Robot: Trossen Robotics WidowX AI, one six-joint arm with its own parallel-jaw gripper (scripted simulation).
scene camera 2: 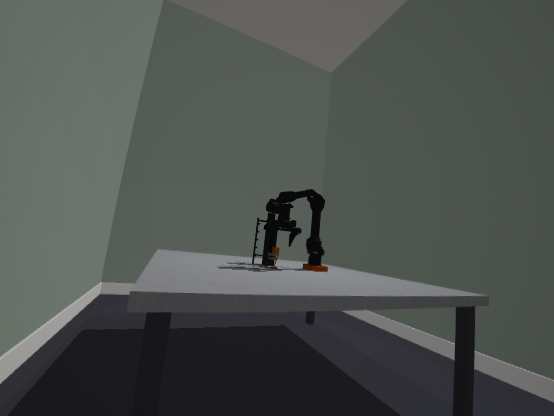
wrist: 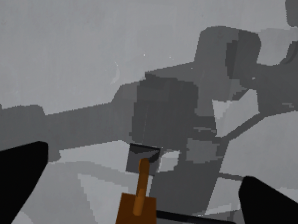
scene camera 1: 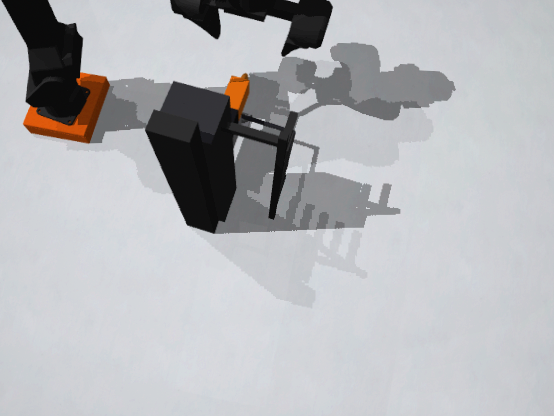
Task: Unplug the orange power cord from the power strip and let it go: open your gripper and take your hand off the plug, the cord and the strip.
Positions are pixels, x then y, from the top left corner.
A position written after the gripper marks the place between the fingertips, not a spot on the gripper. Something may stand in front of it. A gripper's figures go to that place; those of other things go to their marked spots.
Labels:
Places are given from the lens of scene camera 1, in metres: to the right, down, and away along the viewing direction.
gripper (scene camera 1: 250, 45): -0.04, -0.22, 0.65
orange plug (scene camera 1: 238, 88): -0.05, -0.15, 0.64

